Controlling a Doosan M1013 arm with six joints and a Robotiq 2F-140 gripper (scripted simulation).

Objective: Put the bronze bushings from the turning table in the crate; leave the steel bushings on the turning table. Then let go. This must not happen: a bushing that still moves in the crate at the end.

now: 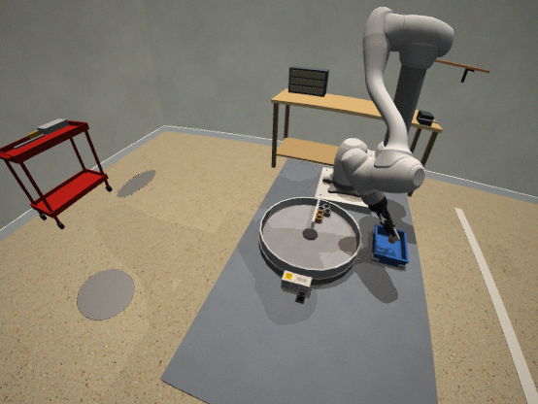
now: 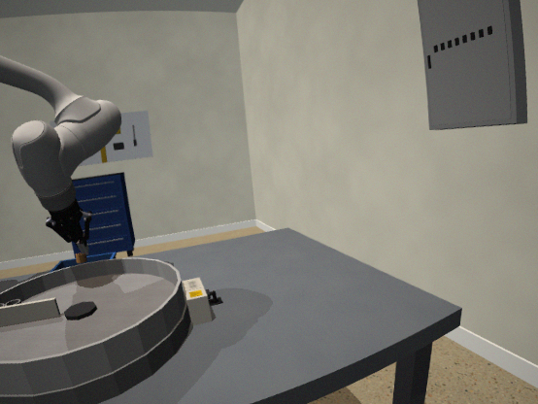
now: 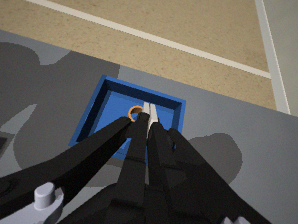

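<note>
Right now my hand is 80 mm above the blue crate, 10 mm to the right of it and 10 mm past it. Round my hand: round grey turning table (350 mm to the right, 60 mm below, 40 mm ahead).
</note>
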